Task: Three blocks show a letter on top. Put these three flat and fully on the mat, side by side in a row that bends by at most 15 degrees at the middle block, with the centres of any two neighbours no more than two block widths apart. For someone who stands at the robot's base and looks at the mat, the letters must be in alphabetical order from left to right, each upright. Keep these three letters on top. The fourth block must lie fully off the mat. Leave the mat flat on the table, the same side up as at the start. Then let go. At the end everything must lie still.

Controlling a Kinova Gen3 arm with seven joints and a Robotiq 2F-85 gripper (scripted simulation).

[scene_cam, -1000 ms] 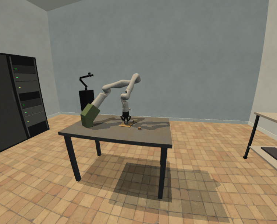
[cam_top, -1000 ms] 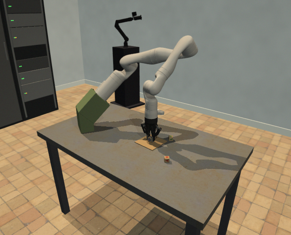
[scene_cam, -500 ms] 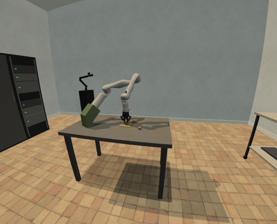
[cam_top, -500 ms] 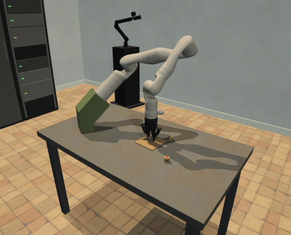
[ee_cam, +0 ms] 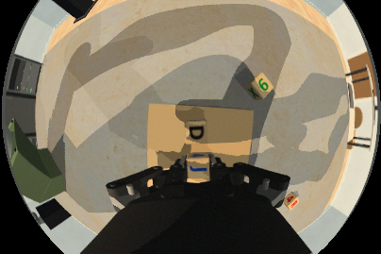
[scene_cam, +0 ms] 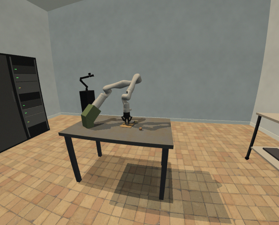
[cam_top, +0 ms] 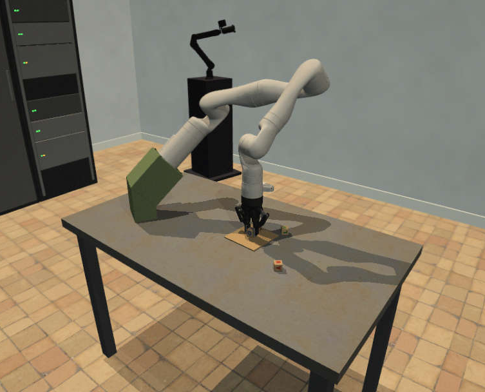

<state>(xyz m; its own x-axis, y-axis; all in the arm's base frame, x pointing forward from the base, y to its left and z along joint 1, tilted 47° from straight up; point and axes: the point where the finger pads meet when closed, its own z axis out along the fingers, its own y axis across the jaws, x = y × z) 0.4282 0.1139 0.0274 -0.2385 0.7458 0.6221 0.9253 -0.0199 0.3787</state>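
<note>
The tan mat is 3 cm below my hand.
</note>
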